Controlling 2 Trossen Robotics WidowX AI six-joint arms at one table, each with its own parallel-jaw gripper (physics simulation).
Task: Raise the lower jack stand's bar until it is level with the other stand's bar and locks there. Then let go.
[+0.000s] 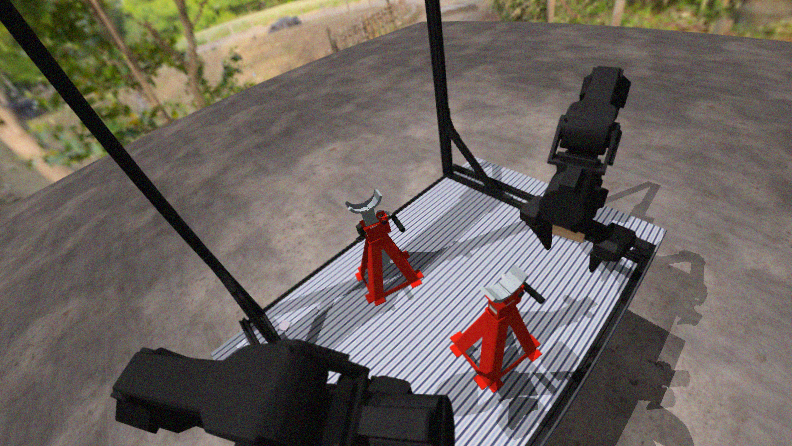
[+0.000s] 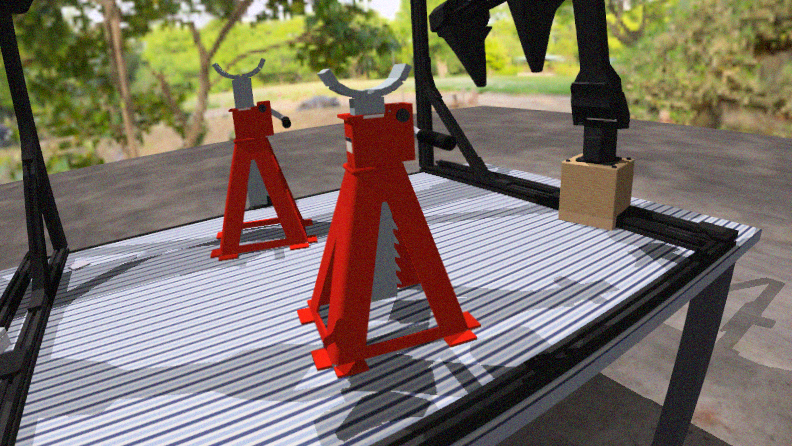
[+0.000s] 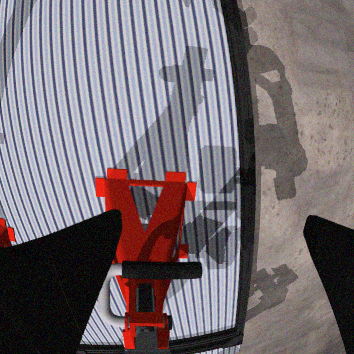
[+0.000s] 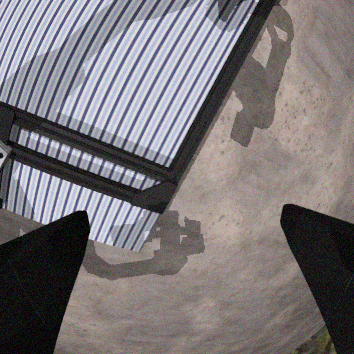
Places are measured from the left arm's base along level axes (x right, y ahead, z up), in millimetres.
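Pixels of known places: left gripper, fingertip midpoint: (image 1: 569, 259) (image 2: 506, 80) (image 3: 218, 224); right gripper, fingertip midpoint: (image 4: 187, 219); left arm's base, link origin: (image 2: 598, 160).
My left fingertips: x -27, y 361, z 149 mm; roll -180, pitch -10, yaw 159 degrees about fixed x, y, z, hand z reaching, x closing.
Observation:
Ahead of a thing's pixels: the offset from my left fingertips to its top centre. "spot": to the spot under its first point. Level surfaces: height alone.
The near red jack stand (image 1: 491, 343) (image 2: 382, 138) (image 3: 167, 215) stands upright with its grey bar {dy +113, dx +86, dz +21 mm} (image 2: 365, 106) (image 3: 146, 341) low under a curved cradle {dy +108, dx +83, dz -2 mm} (image 1: 505, 285). Its black-gripped handle {spot: dy +66, dx +40, dz -49 mm} (image 1: 533, 292) (image 2: 436, 138) (image 3: 161, 270) sticks out at the side. The far red stand (image 1: 375, 265) (image 2: 252, 124) has its grey bar {dy +64, dx +446, dz +52 mm} (image 1: 369, 215) (image 2: 242, 93) raised further; its handle {spot: dy +18, dx +400, dz -48 mm} (image 1: 397, 222) (image 2: 285, 121) also shows. My left gripper (image 1: 569, 252) (image 2: 508, 77) (image 3: 218, 224) is open and empty, apart from the handles. My right gripper (image 4: 187, 219) is open and empty, away from both stands.
Both stands are on the striped table {dz -254 mm} (image 1: 437, 310) (image 2: 166, 299) (image 3: 100, 75) (image 4: 125, 100). Black frame rails (image 2: 537, 368) (image 4: 90, 145) run along its edges, with upright posts (image 1: 437, 83). A light wooden block (image 2: 587, 191) is under the left arm's mount.

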